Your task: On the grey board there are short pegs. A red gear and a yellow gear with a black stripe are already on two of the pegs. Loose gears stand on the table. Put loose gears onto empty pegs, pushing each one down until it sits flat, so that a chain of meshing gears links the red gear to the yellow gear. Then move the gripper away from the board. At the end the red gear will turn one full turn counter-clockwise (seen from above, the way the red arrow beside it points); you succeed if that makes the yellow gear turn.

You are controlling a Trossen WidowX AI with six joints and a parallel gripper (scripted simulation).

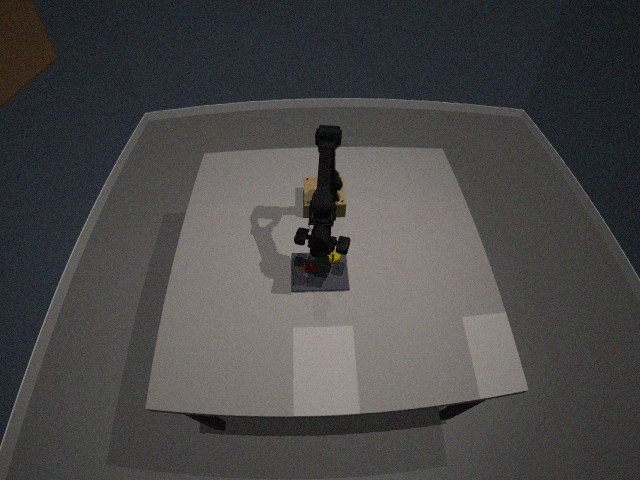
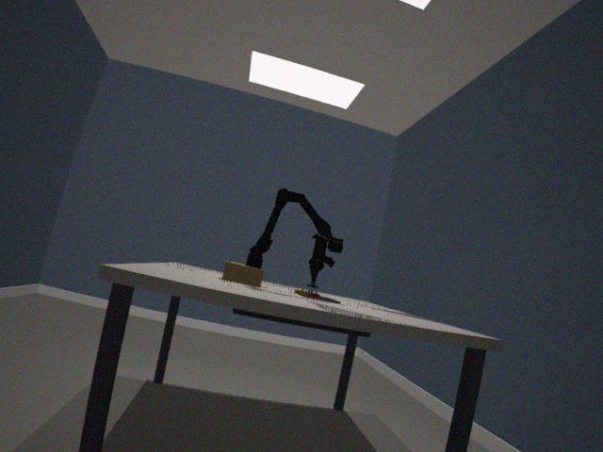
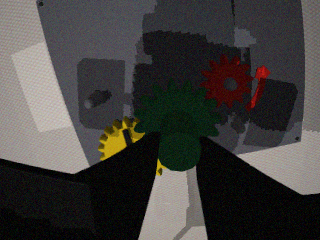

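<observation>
Now: gripper tip 40 mm to the left of the red gear and 60 mm above it. The rest, counted from my gripper tip: green gear: 10 mm below; red arrow: 10 mm behind, 70 mm to the right, 60 mm below; yellow gear: 30 mm behind, 50 mm to the left, 60 mm below.
</observation>
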